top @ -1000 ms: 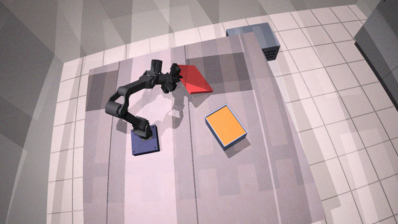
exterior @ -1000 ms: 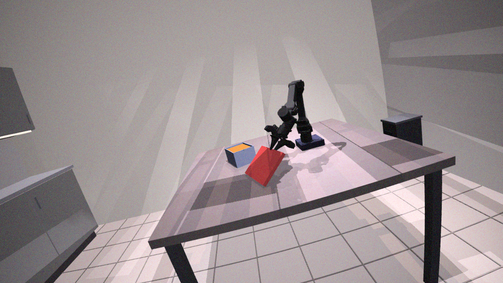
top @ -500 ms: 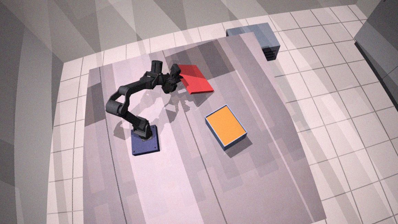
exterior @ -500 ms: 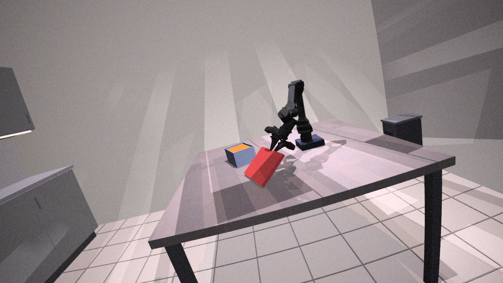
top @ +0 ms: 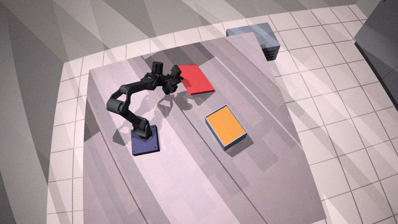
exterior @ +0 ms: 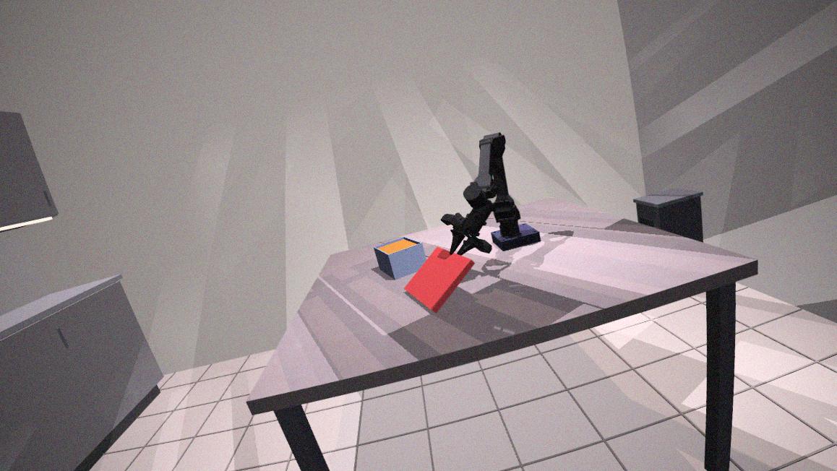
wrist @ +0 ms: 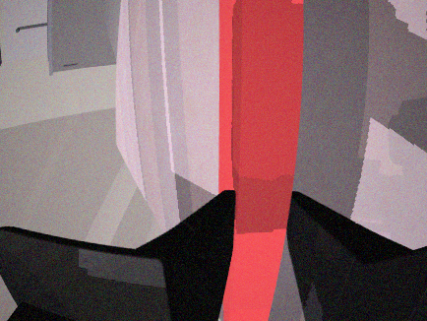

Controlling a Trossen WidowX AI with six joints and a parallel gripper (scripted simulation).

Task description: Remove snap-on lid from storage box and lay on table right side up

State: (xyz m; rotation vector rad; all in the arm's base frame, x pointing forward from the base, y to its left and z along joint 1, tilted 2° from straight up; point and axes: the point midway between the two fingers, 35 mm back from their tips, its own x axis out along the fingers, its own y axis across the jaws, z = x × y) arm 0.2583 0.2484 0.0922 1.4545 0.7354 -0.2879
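Now: the red lid 7 cm ahead of my gripper tip, 4 cm below it and 2 cm to the left of it. Round my gripper tip: storage box (34 cm to the right, 16 cm ahead, 5 cm below).
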